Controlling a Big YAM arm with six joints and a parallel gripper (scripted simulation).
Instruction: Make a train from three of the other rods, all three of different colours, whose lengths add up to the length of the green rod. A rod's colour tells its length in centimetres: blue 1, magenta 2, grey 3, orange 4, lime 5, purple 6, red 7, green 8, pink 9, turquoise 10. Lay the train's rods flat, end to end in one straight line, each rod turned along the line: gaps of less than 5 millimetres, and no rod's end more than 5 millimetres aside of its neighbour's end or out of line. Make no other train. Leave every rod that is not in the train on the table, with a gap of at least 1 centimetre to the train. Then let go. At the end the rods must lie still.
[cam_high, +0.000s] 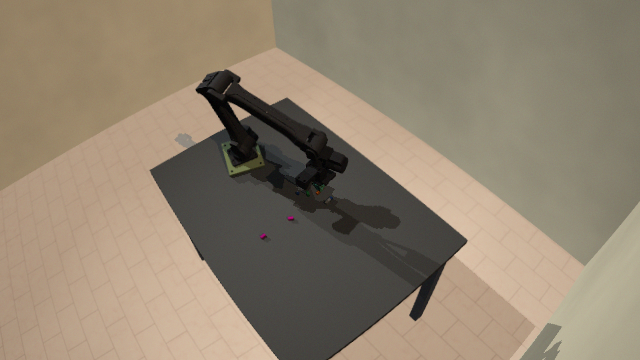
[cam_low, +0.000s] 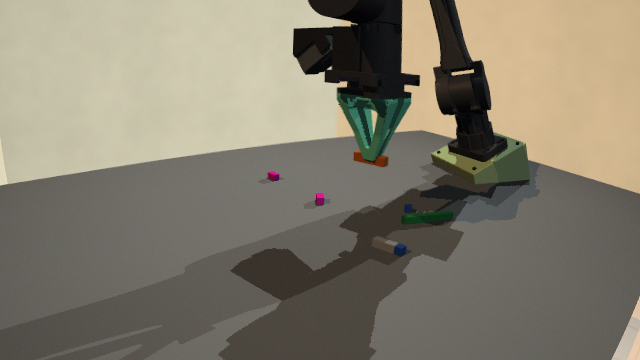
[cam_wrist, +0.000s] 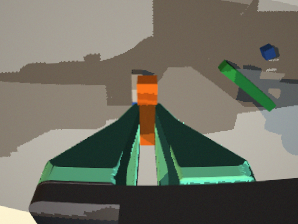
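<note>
The grey rod is 100 mm below my hand, 30 mm to the left of it and 10 mm behind it. From my hand the other things lie so: magenta rod 130 mm to the right, 100 mm below; orange rod 10 mm below; green rod 110 mm behind, 100 mm below, 10 mm to the right.
</note>
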